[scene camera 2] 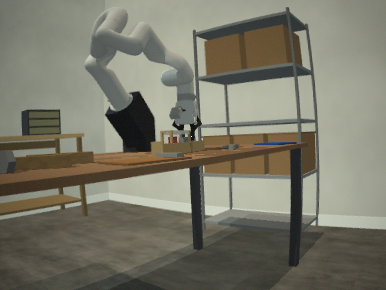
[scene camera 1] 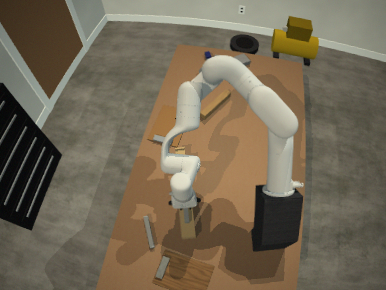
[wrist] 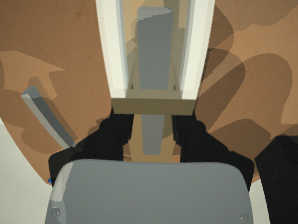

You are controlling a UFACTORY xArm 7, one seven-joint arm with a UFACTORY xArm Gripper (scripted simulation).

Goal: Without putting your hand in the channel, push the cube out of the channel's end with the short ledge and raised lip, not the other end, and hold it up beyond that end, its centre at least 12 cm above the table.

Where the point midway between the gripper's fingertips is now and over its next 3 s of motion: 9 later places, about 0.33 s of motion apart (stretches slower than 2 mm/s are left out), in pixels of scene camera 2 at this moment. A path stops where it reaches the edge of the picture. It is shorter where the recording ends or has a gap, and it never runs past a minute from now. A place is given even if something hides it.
The gripper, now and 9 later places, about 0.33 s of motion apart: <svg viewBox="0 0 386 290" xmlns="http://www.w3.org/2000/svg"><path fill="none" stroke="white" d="M187 140L187 130L187 124L199 122L224 121L230 123L231 123L231 128L231 141L232 144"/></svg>
